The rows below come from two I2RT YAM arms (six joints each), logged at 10 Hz.
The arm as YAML. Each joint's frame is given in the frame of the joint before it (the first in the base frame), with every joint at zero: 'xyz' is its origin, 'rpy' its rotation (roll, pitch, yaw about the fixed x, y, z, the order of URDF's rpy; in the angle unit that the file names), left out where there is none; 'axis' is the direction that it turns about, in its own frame. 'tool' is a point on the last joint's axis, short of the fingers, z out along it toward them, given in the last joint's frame.
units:
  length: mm
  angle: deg
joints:
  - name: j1
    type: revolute
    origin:
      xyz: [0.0, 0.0, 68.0]
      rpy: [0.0, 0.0, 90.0]
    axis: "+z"
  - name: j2
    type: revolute
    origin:
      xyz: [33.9, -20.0, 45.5]
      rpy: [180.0, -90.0, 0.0]
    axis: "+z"
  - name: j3
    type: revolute
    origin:
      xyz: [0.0, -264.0, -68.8]
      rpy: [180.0, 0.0, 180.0]
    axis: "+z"
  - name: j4
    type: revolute
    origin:
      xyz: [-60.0, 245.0, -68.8]
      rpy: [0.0, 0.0, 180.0]
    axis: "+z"
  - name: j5
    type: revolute
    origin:
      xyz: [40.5, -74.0, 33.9]
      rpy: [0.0, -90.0, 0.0]
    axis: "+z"
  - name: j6
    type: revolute
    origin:
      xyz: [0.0, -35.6, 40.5]
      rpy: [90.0, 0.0, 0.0]
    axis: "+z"
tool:
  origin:
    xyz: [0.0, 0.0, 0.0]
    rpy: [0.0, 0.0, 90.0]
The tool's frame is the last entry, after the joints.
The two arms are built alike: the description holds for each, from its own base.
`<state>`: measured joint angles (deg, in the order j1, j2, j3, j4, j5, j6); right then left.
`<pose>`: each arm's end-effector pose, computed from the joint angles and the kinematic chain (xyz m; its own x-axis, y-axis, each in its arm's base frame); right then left.
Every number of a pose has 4 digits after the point.
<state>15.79 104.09 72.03 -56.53 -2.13 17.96 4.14 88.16 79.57 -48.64 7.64 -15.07</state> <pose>0.3138 0.0901 0.1808 -0.9992 0.0377 -0.0120 0.0371 0.9984 0.0429 0.3214 0.0185 0.3082 -0.8099 -0.3170 -0.4936 -0.2178 0.9438 -0.2487</pose>
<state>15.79 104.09 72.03 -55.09 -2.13 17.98 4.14 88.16 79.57 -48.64 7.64 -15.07</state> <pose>0.3164 0.0909 0.1809 -0.9986 0.0382 -0.0358 0.0363 0.9981 0.0507 0.3214 0.0185 0.3082 -0.8099 -0.3170 -0.4936 -0.2178 0.9438 -0.2487</pose>
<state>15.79 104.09 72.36 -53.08 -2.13 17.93 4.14 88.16 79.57 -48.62 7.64 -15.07</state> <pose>0.3212 0.0922 0.1826 -0.9965 0.0379 -0.0747 0.0332 0.9975 0.0631 0.3214 0.0185 0.3082 -0.8097 -0.3170 -0.4939 -0.2178 0.9438 -0.2487</pose>
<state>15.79 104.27 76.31 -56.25 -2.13 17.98 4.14 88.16 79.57 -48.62 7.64 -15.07</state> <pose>0.3274 0.0940 0.1985 -0.9957 0.0390 -0.0845 0.0334 0.9972 0.0663 0.3214 0.0185 0.3082 -0.8097 -0.3170 -0.4939 -0.2178 0.9438 -0.2487</pose>
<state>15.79 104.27 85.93 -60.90 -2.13 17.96 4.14 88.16 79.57 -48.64 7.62 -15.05</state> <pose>0.3431 0.0984 0.2416 -0.9852 0.0416 -0.1663 0.0265 0.9954 0.0923 0.3214 0.0185 0.3082 -0.8099 -0.3167 -0.4938 -0.2177 0.9439 -0.2482</pose>
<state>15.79 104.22 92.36 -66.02 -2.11 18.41 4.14 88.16 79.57 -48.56 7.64 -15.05</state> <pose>0.3460 0.0992 0.2706 -0.9809 0.0506 -0.1878 0.0321 0.9944 0.1005 0.3215 0.0185 0.3083 -0.8093 -0.3166 -0.4948 -0.2172 0.9439 -0.2487</pose>
